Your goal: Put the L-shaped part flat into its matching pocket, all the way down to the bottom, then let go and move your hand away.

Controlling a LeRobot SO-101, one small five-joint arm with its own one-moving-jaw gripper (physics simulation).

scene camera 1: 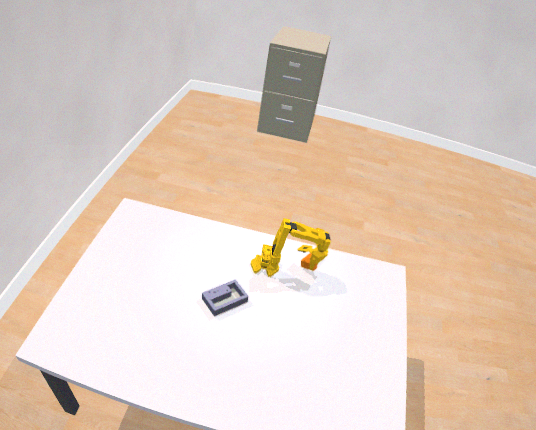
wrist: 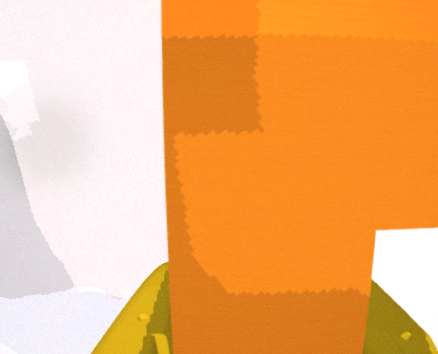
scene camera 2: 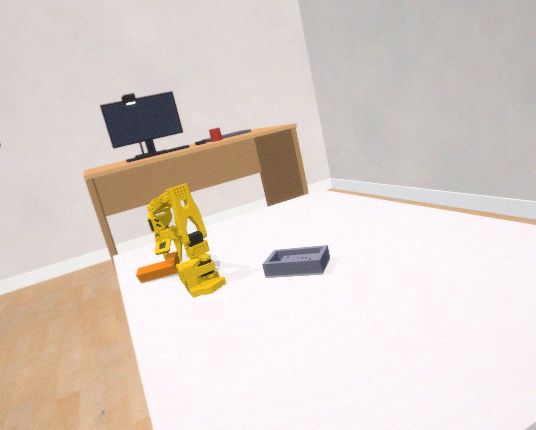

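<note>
The orange L-shaped part is between the jaws of my gripper, which is shut on it; one jaw shows at each side of the part in the wrist view. In scene camera 2 the part is low over the table near its left edge, partly behind the arm; whether it touches the table I cannot tell. The dark grey pocket block lies on the table, apart from the part, on the other side of the arm's base. Its pocket is open at the top, with a raised block inside.
The yellow arm's base stands on the white table between the part and the pocket block. A filing cabinet stands on the floor behind. A wooden desk with a monitor and red cup stands beyond the table.
</note>
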